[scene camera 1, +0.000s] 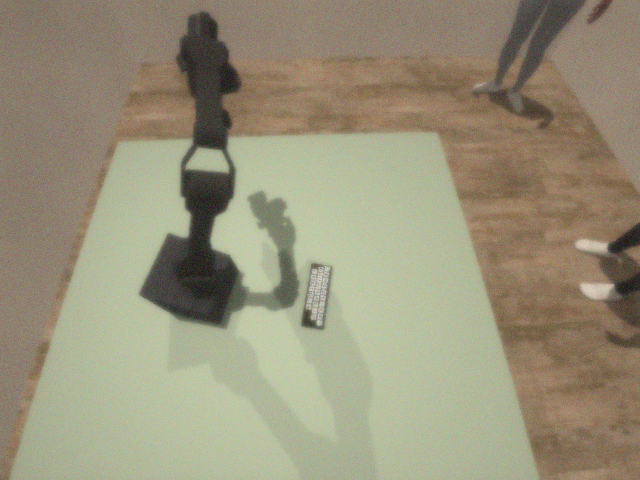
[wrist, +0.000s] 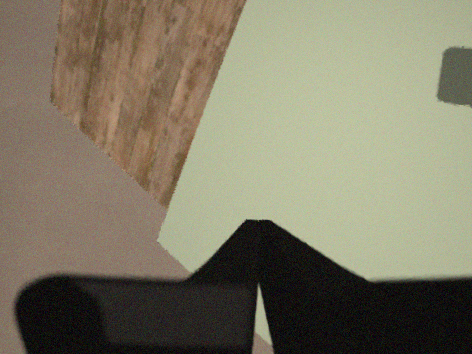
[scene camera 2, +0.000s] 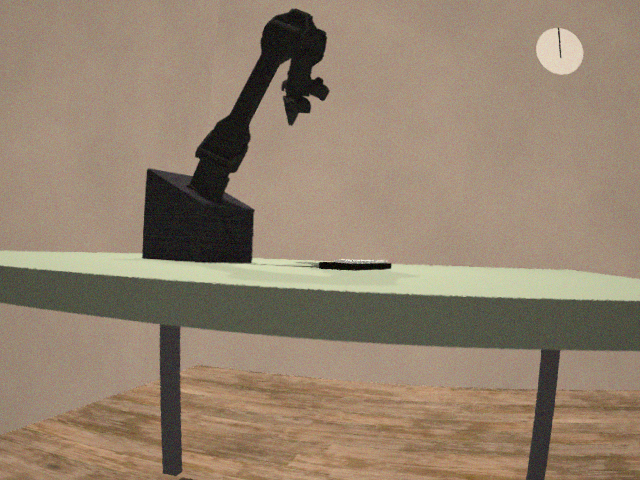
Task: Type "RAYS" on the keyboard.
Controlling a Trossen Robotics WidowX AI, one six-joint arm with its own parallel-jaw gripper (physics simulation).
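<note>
A small black keyboard with pale keys lies flat on the green table, to the right of the arm's base. The single letters are too small and blurred to read. My gripper is shut with its fingertips together and nothing between them. It points down and hangs high above the table, well above the keyboard and to its left in scene camera 2. In scene camera 1 the fingertips are hidden behind the arm. The keyboard does not show in the wrist view.
The arm's dark base block stands on the green table. The arm's shadow falls beside the keyboard. Legs of two people show on the wooden floor beyond the table. A round clock hangs on the wall.
</note>
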